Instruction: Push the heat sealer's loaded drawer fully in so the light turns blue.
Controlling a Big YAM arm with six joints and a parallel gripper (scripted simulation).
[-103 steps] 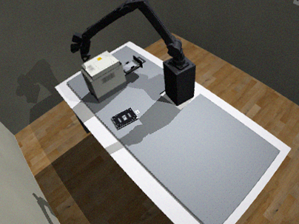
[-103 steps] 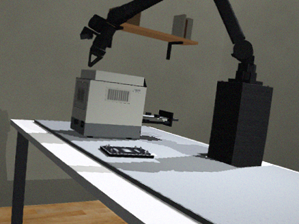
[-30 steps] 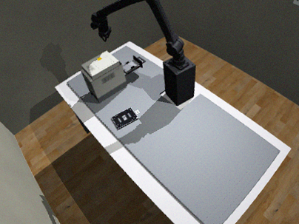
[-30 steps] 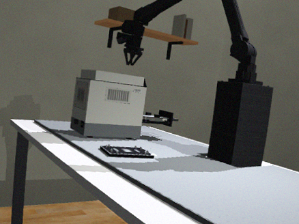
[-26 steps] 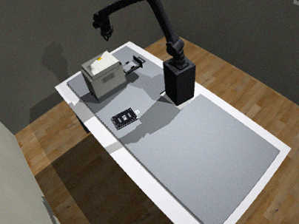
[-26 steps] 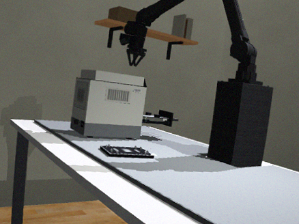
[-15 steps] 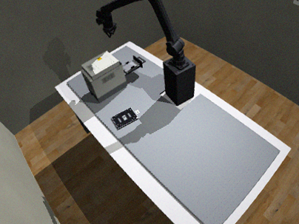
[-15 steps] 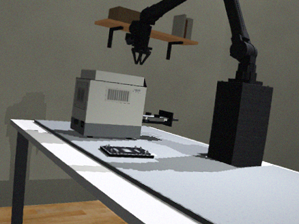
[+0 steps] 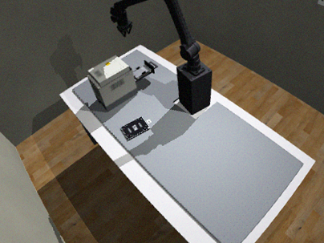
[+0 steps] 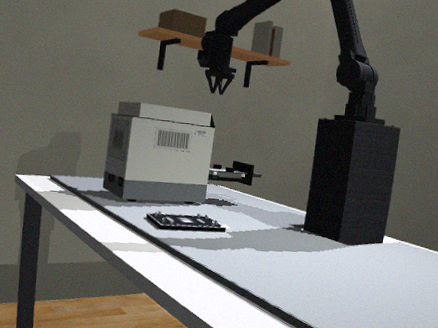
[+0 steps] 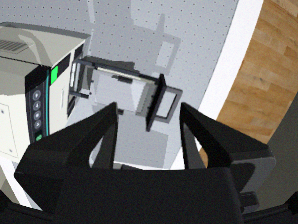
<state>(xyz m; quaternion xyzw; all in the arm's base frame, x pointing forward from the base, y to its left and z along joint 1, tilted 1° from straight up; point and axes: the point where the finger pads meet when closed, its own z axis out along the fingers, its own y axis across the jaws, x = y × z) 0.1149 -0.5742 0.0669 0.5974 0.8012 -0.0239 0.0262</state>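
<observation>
Right now the sealing frame is 2 cm ahead of my hand, 13 cm to the left of it and 27 cm below it.
</observation>
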